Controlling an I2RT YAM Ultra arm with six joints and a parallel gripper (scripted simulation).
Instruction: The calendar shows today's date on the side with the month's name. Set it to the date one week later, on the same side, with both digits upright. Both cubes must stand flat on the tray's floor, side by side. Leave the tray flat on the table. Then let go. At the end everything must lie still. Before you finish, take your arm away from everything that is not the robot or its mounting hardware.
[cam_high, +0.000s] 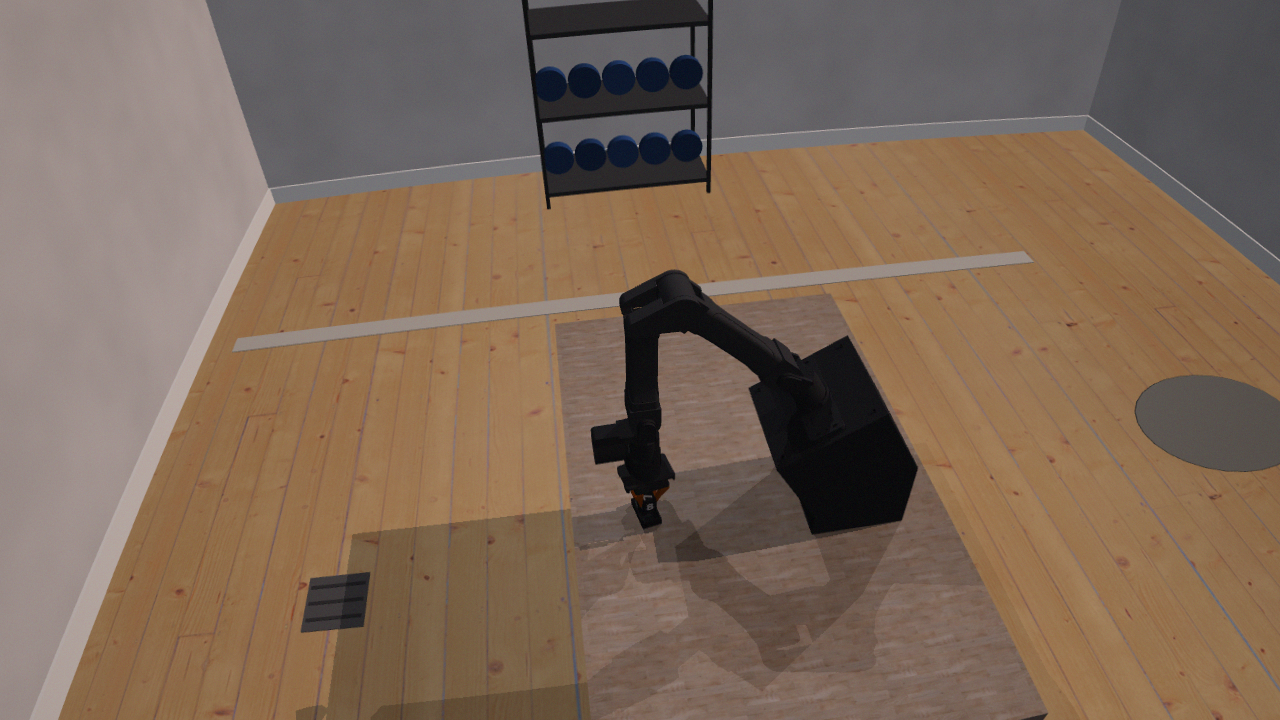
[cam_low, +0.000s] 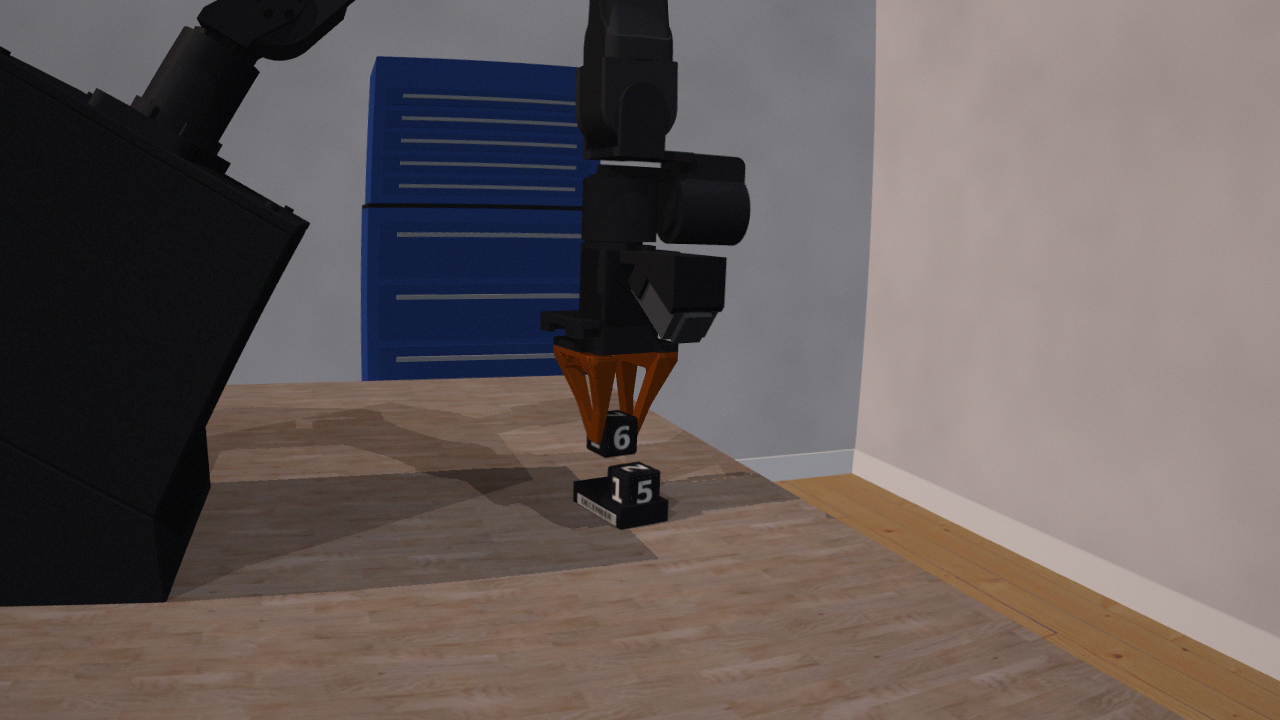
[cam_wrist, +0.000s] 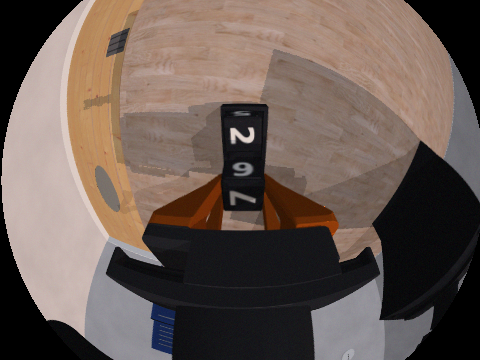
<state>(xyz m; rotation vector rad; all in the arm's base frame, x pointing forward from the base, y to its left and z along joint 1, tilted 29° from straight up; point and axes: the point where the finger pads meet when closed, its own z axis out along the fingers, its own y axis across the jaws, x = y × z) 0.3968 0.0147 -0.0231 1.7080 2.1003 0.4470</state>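
Now: hand 5 cm above the black tray and 2 cm to the left of it.
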